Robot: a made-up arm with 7 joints. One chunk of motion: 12 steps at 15 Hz.
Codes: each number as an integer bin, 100 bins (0 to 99) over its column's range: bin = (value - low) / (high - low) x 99, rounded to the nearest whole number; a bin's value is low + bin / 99 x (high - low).
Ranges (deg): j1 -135..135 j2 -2.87..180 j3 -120.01..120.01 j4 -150..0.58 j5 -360.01..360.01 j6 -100.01..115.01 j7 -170.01..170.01
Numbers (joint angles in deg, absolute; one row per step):
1: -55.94 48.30 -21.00 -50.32 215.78 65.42 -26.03
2: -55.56 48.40 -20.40 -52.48 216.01 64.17 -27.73
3: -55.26 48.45 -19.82 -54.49 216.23 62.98 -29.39
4: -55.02 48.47 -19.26 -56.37 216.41 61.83 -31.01
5: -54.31 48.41 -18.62 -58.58 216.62 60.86 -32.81
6: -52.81 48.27 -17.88 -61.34 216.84 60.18 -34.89
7: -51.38 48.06 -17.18 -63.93 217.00 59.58 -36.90
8: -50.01 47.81 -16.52 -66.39 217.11 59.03 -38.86
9: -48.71 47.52 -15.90 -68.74 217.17 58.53 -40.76
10: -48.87 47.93 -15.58 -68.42 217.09 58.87 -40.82
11: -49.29 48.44 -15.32 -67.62 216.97 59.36 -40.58
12: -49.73 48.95 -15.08 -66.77 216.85 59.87 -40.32
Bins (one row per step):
1: 29 28 41 66 79 76 42
2: 29 28 41 64 79 76 41
3: 29 28 41 63 79 75 41
4: 29 28 42 62 79 75 40
5: 30 28 42 60 79 74 40
6: 30 28 42 58 79 74 39
7: 31 28 42 57 79 73 39
8: 31 27 43 55 79 73 38
9: 32 27 43 53 79 73 38
10: 32 28 43 54 79 73 38
11: 31 28 43 54 79 73 38
12: 31 28 43 55 79 74 38

